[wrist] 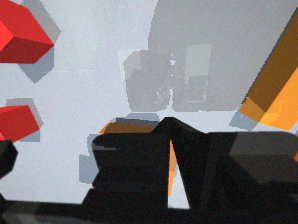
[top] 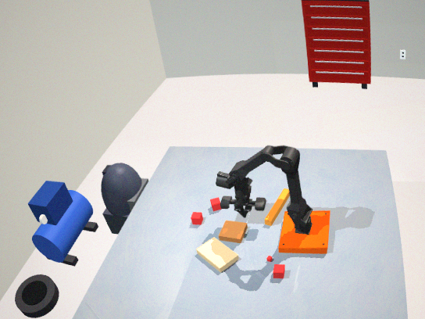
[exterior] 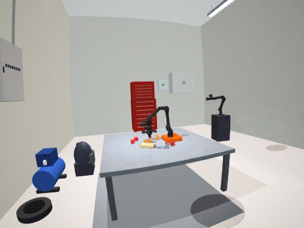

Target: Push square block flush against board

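My gripper tip is now 80 mm to the right of the square block, 30 mm short of it and 20 mm above it. The rest, counted from my gripper tip: cream board: 220 mm to the left, 40 mm ahead, 20 mm below; narrow yellow bar: 120 mm to the right, 120 mm behind, 20 mm below.
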